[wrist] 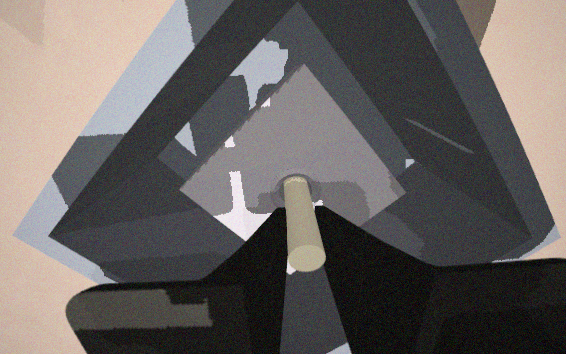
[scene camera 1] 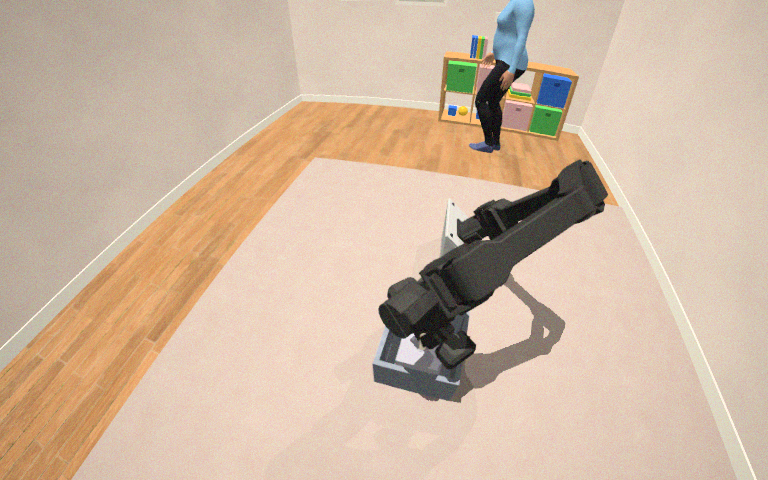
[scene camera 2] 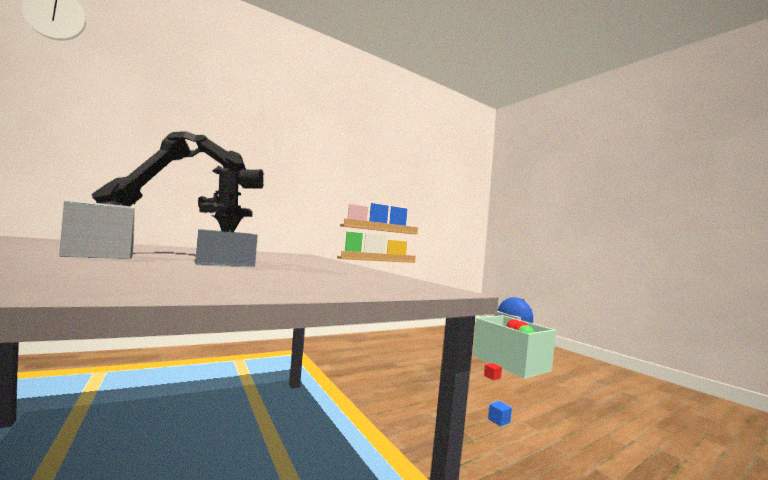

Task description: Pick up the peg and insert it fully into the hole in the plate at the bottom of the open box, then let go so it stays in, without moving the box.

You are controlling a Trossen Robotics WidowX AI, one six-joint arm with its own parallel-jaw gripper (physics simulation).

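Pixels of known places: gripper, fingertip midpoint: (wrist: 300, 215) (scene camera 1: 422, 342); arm's base at its link origin: (scene camera 1: 464, 234) (scene camera 2: 106, 221).
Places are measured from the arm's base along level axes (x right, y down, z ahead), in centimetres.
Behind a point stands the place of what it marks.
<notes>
A pale yellow-beige round peg (wrist: 304, 225) {z 30.4, x 7.7, y 0.4 cm} (scene camera 1: 421, 341) is held between the fingertips. My gripper (wrist: 300, 215) {z 30.9, x 8.2, y 2.2 cm} is shut on the peg, with its fingers reaching down into the open box. The blue-grey open box (scene camera 1: 416, 378) {z 38.7, x 8.6, y 1.6 cm} (scene camera 2: 226, 249) {z 29.3, x 15.9, y 5.1 cm} (wrist: 135, 95) {z 23.3, x 7.2, y 0.1 cm} stands on the table. The light square plate (wrist: 300, 125) {z 28.5, x 5.2, y 4.1 cm} (scene camera 1: 406, 352) {z 32.6, x 11.1, y 4.1 cm} lies at the bottom of the box. In the wrist view the far end of the peg overlaps the dark ring of the hole (wrist: 280, 187) {z 30.3, x 8.9, y 5.4 cm}; how deep it sits there cannot be told. The fingertips are hidden in scene camera 2.
The box walls stand around the fingers on all sides. The arm's grey base block (scene camera 2: 96, 229) {z -1.6, x 5.1, y 2.3 cm} (scene camera 1: 450, 226) {z 2.3, x 4.2, y -4.0 cm} stands on the table (scene camera 2: 339, 291) {z 42.7, x 58.9, y 9.9 cm} behind the box. A person (scene camera 1: 512, 39) stands beyond the table, by a low shelf unit (scene camera 1: 552, 70).
</notes>
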